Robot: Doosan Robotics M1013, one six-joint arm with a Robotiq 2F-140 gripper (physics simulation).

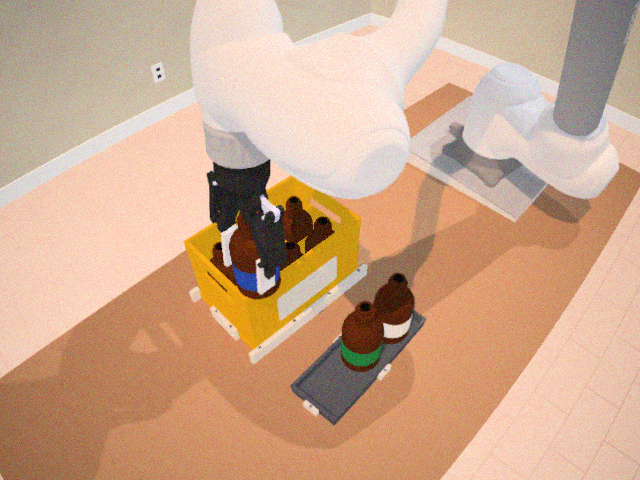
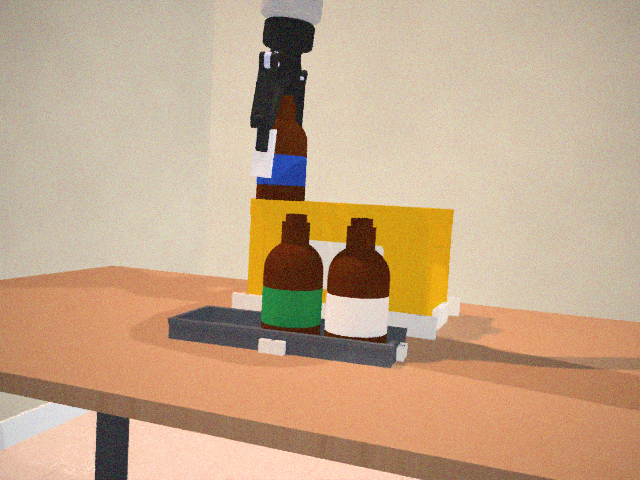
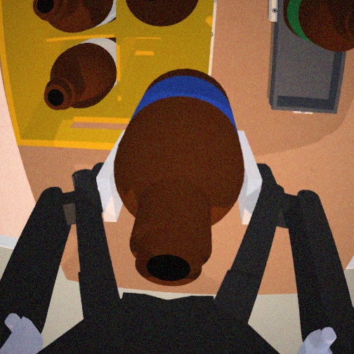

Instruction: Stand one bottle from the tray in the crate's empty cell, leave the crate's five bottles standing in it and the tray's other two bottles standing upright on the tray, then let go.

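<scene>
My gripper is shut on the blue-labelled brown bottle. The bottle leans slightly in the grip, neck towards the palm. Its base is near the top edge of the yellow crate, at the near left corner; I cannot tell whether they touch. The empty cell is partly hidden behind the held bottle. Crate bottles stand in other cells. The green-labelled bottle and white-labelled bottle stand upright on the grey tray.
White cleats border the crate, and small white blocks lie against the tray. The tray stands beside the crate's long labelled side. The arm's base is at the back right of the table.
</scene>
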